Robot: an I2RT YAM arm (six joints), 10 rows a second.
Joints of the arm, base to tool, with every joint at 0 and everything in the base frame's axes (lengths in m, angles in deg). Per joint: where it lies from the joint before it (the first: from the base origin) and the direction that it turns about. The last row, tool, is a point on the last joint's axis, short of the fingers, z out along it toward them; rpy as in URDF.
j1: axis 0 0 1 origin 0 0 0.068
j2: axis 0 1 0 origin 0.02 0.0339 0.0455
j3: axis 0 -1 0 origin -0.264 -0.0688 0
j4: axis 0 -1 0 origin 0.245 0.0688 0.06
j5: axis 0 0 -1 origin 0.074 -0.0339 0.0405
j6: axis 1 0 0 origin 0.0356 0 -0.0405
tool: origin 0 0 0 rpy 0 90 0
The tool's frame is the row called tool.
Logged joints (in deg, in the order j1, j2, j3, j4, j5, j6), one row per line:
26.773 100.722 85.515 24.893 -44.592 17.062
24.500 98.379 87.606 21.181 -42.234 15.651
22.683 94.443 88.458 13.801 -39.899 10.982
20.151 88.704 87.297 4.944 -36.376 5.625
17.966 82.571 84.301 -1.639 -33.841 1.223
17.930 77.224 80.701 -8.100 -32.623 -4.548
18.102 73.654 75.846 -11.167 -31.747 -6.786
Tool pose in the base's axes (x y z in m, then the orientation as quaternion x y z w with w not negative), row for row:
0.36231 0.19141 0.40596 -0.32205 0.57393 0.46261 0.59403
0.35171 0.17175 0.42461 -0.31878 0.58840 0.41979 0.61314
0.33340 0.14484 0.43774 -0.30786 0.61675 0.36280 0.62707
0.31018 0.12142 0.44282 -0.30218 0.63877 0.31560 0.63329
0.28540 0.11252 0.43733 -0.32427 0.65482 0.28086 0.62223
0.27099 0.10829 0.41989 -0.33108 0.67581 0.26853 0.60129
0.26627 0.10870 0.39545 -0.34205 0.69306 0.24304 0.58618
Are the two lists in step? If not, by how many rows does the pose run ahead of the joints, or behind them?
The pose runs 1 row ahead of the joints: the pose in row i belongs to the joints in row i + 1.
